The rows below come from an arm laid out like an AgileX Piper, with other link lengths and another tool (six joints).
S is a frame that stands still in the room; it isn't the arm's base.
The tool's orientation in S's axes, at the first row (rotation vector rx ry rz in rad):
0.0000, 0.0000, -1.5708
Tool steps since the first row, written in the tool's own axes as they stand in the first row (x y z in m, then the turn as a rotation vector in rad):
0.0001, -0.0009, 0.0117, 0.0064, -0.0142, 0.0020
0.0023, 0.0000, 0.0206, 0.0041, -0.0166, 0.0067
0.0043, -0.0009, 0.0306, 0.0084, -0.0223, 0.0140
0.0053, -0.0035, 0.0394, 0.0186, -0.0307, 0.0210
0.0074, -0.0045, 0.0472, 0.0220, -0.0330, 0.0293
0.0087, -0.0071, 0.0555, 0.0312, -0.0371, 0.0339
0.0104, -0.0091, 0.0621, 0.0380, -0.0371, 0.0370
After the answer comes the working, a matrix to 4 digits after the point.
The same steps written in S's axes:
-0.0009, -0.0001, 0.0117, -0.0142, -0.0064, 0.0020
0.0000, -0.0023, 0.0206, -0.0166, -0.0041, 0.0067
-0.0009, -0.0043, 0.0306, -0.0223, -0.0084, 0.0140
-0.0035, -0.0053, 0.0394, -0.0307, -0.0186, 0.0210
-0.0045, -0.0074, 0.0472, -0.0330, -0.0220, 0.0293
-0.0071, -0.0087, 0.0555, -0.0371, -0.0312, 0.0339
-0.0091, -0.0104, 0.0621, -0.0371, -0.0380, 0.0370

The tool's axes in the first row as the columns of a matrix, in S's axes (rounded; the answer above uses it unrounded):
0.0000, 1.0000, 0.0000
-1.0000, 0.0000, 0.0000
0.0000, 0.0000, 1.0000

